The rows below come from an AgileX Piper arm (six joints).
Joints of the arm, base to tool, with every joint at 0 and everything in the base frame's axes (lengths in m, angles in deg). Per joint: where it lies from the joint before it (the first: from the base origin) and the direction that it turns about. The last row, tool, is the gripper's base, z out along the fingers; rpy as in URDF.
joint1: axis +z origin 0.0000 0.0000 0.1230
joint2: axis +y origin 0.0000 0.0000 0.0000
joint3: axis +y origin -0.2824 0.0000 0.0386
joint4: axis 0.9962 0 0.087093 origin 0.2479 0.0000 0.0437
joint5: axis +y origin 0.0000 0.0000 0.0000
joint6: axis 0.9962 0 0.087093 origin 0.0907 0.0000 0.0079
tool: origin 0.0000 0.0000 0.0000 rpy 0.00 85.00 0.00
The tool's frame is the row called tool.
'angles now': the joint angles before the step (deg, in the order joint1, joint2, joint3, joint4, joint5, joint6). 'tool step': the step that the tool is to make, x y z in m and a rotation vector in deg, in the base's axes. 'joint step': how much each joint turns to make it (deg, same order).
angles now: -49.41, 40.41, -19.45, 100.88, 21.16, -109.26
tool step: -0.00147, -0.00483, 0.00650, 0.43, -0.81, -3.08
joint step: 0.00, 0.00, -1.33, 0.02, -2.90, 1.75
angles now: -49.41, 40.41, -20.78, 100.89, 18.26, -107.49
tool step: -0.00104, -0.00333, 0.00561, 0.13, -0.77, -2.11
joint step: 0.01, 0.00, -1.08, 0.18, -1.98, 1.03
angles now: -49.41, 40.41, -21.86, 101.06, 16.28, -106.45
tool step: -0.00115, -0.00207, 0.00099, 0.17, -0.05, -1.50
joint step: 0.00, 0.02, -0.25, 0.33, -1.46, 0.17
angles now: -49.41, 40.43, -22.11, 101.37, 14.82, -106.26
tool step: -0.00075, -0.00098, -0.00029, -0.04, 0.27, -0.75
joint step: -0.01, 0.00, 0.00, -0.03, -0.79, -0.03
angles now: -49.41, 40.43, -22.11, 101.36, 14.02, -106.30
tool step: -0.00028, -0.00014, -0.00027, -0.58, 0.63, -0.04
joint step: 0.00, -0.03, 0.01, -0.62, -0.23, -0.21
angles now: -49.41, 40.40, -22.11, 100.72, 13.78, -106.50
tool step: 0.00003, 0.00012, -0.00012, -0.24, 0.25, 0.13
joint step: 0.00, -0.01, 0.01, -0.33, 0.05, -0.04
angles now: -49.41, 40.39, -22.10, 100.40, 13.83, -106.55
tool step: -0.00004, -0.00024, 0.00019, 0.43, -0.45, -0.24
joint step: 0.00, 0.02, -0.01, 0.66, -0.09, 0.00
